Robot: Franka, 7 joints.
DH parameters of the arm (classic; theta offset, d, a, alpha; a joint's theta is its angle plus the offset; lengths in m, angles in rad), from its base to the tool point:
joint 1: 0 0.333 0 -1.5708
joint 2: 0 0 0 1.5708
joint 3: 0 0.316 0.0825 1.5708
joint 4: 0 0 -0.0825 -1.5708
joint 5: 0 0.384 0 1.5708
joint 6: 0 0 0.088 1.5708
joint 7: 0 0.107 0 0
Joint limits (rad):
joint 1: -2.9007..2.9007
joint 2: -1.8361..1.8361
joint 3: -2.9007..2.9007
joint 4: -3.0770..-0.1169
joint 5: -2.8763..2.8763
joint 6: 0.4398..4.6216
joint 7: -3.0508..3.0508
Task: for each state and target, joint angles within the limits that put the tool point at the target. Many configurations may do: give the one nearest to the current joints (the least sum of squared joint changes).
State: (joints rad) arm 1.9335 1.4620 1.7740 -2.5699 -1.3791 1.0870 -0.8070
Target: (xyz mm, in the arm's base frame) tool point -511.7 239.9 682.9
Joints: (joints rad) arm 1.6604 1.3066 2.2839 -1.6723 -1.6867 1.3921 -0.8070
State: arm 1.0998 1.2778 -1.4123 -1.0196 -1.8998 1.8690 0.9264
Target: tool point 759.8 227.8 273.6
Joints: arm 0.9676 1.5108 -1.2462 -1.1574 -1.8893 1.9188 0.9264
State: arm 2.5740 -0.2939 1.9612 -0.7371 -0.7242 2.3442 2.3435
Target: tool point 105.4 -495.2 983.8
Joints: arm 2.6942 -0.2226 2.0022 -0.8361 -0.7049 2.1809 2.3435
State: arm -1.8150 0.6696 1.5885 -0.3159 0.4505 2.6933 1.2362
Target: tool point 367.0 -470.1 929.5
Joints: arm -1.6221 0.6528 1.5955 -0.7968 0.4584 2.5403 1.2362
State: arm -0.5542 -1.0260 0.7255 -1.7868 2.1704 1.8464 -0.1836
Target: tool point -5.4 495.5 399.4
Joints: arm -0.0050 -1.1049 1.2703 -2.4210 1.9697 1.6329 -0.1836
